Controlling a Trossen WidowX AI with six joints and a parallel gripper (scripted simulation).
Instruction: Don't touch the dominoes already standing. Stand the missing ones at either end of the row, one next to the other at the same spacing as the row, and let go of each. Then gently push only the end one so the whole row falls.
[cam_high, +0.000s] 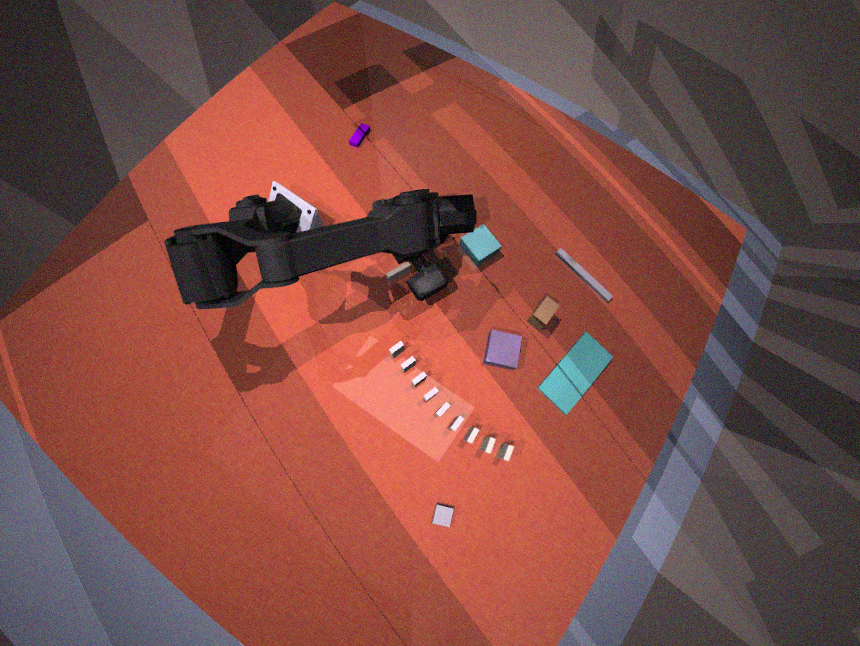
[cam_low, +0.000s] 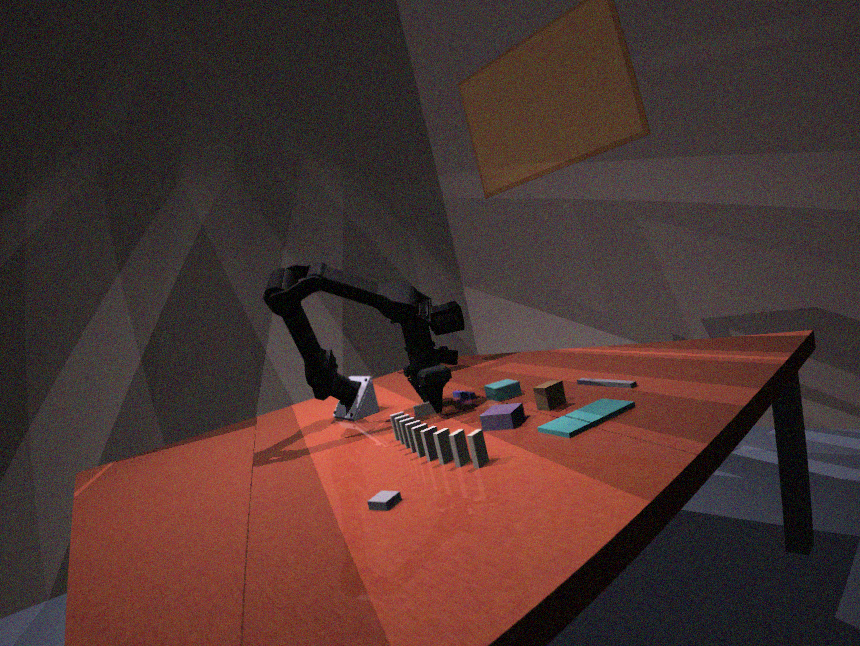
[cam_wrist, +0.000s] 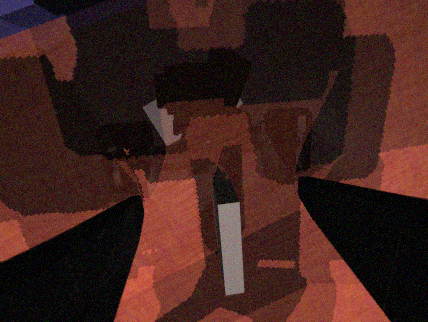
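My gripper tip is now 80 mm short of the teal cube, 130 mm to the right of it and 10 mm below it. Also, from my gripper tip: grey bar: 290 mm ahead, 220 mm to the left; teal slab: 380 mm ahead, 40 mm to the left; tan cube: 260 mm ahead, 90 mm to the left, 20 mm above.
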